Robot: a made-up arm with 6 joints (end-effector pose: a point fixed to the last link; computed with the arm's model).
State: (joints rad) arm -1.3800 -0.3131 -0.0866 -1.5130 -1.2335 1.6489
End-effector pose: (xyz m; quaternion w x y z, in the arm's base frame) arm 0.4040 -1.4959 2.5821 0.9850 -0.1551 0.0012 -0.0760
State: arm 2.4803 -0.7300 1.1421 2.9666 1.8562 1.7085
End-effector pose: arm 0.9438 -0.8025 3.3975 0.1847 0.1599 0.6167 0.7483
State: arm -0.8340 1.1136 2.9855 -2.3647 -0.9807 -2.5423
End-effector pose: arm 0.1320 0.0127 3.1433 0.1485 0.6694 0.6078 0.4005
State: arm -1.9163 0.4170 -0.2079 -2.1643 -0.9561 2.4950
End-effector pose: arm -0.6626 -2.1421 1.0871 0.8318 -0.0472 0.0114 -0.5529
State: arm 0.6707 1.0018 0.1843 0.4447 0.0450 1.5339
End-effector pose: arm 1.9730 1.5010 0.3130 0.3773 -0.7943 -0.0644 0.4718
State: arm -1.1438 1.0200 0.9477 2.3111 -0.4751 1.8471
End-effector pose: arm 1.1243 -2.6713 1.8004 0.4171 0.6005 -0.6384 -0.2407
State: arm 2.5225 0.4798 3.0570 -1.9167 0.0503 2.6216
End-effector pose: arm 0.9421 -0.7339 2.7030 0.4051 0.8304 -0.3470 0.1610
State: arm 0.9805 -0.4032 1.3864 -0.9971 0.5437 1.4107
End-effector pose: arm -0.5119 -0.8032 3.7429 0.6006 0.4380 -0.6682 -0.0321
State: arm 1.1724 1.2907 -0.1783 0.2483 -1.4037 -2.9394
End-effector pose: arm 0.6143 1.2857 -0.5009 0.6547 0.0427 0.1523 -0.7391
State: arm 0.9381 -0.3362 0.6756 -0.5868 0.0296 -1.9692
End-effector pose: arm 0.3699 0.5098 3.7031 0.0068 0.8106 0.2428 0.5328
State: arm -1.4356 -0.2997 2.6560 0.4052 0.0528 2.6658
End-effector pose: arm -0.3875 2.1212 2.0290 0.6617 0.0757 -0.0181 0.7457
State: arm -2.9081 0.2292 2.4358 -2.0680 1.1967 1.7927
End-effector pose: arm 0.8959 0.2943 3.3635 0.0719 0.5762 0.5929 0.5579
